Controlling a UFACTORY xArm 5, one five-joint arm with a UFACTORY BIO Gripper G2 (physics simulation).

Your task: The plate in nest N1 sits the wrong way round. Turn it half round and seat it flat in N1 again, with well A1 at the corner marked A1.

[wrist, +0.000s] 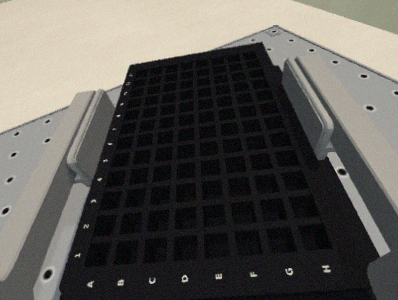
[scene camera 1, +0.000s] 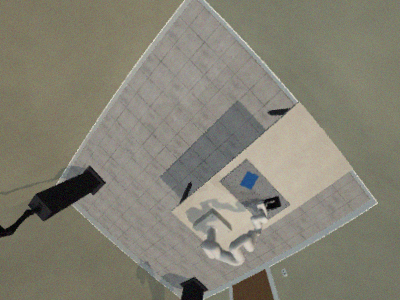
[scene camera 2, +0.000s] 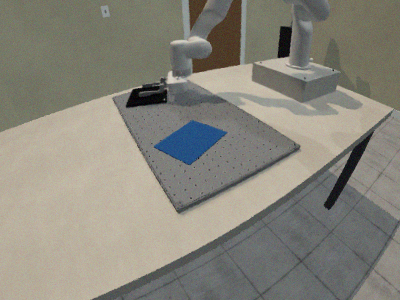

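Observation:
My gripper (scene camera 1: pixel 270 203) (scene camera 2: pixel 152 89) (wrist: pixel 200 122) is shut on the black plate (wrist: pixel 192 145), its fingers along the plate's two long sides. In the wrist view row 1 is nearest, with well A1 at the lower left and column H on the right. The plate is over nest N1, a black holder (wrist: pixel 278 72) whose edge shows a little past the plate's right side. In the scene views plate and nest merge into one dark shape at the board's far end. I cannot tell whether the plate is seated flat. The nest's A1 lettering is not readable.
The grey perforated board (scene camera 1: pixel 237 175) (scene camera 2: pixel 240 152) lies on the cream table (scene camera 1: pixel 310 135) (scene camera 2: pixel 75 200). A flat blue rectangle (scene camera 1: pixel 249 180) (scene camera 2: pixel 190 141) lies on the board. The arm's grey base block (scene camera 2: pixel 295 80) stands on the table beyond the board.

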